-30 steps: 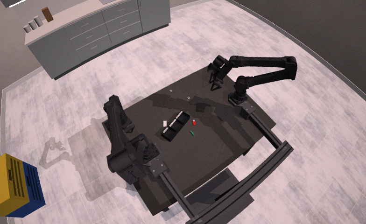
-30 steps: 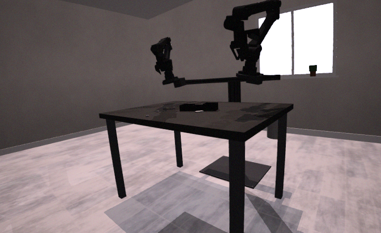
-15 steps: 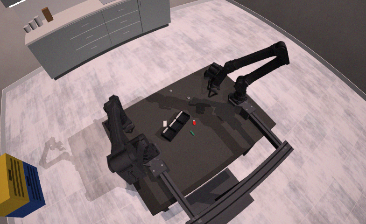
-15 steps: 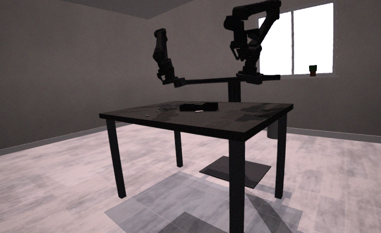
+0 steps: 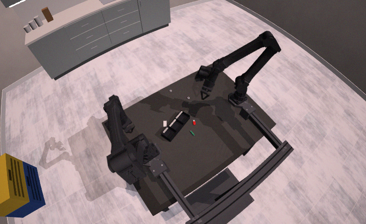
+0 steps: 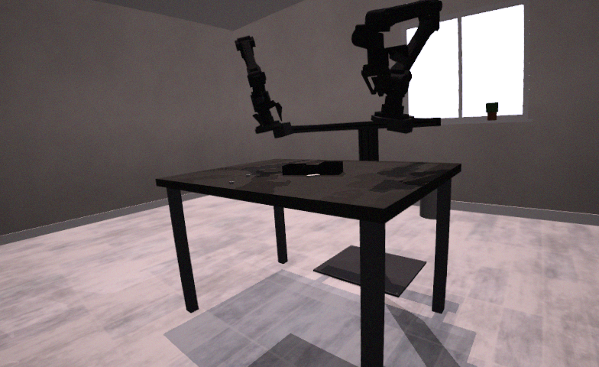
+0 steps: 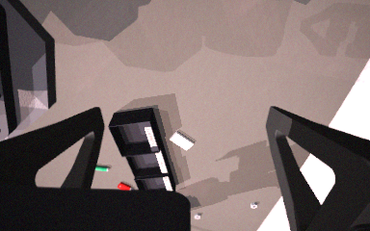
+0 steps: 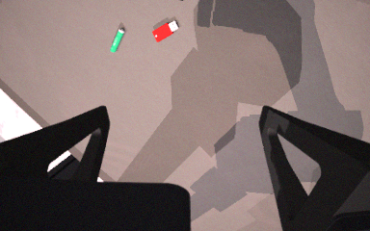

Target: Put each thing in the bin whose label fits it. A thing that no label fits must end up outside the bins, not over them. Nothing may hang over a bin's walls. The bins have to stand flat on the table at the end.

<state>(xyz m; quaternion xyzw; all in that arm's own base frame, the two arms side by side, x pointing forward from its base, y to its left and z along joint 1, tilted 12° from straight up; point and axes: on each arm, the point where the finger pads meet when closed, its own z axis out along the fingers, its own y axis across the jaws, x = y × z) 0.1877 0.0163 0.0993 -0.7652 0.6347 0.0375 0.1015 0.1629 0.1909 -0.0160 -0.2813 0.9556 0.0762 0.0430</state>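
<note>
My right hand is 23 cm above the green battery, 17 cm to the right of it and 11 cm past it. The rest, counted from my right hand: black labelled bin: 24 cm to the left, 21 cm below, 1 cm ahead; red usb stick: 23 cm below, 11 cm to the left, 4 cm behind; white card: 30 cm to the left, 23 cm below, 8 cm ahead.
</note>
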